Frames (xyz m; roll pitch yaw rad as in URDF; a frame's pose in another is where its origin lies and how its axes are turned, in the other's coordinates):
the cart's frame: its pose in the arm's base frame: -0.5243 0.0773 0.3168 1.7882 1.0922 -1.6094
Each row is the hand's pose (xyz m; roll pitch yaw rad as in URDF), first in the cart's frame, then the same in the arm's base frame.
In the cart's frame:
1: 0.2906 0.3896 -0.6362 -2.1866 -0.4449 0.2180
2: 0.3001 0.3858 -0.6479 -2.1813 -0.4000 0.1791
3: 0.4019 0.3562 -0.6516 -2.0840 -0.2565 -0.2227
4: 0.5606 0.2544 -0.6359 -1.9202 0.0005 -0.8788
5: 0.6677 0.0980 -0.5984 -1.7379 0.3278 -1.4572
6: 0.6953 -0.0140 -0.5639 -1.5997 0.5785 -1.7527
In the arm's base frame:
1: -0.0104 -0.5363 0.2972 -0.9812 0.8290 -2.3631
2: 0.0017 -0.5401 0.2883 -0.9579 0.8779 -2.3179
3: 0.0108 -0.5624 0.1850 -1.0633 1.2823 -2.3971
4: 0.0182 -0.5445 -0.0032 2.5456 1.1496 1.1126
5: 0.0189 -0.4511 -0.1724 2.6600 0.5078 0.8987
6: 0.0129 -0.3598 -0.2507 2.8691 0.1826 0.7233

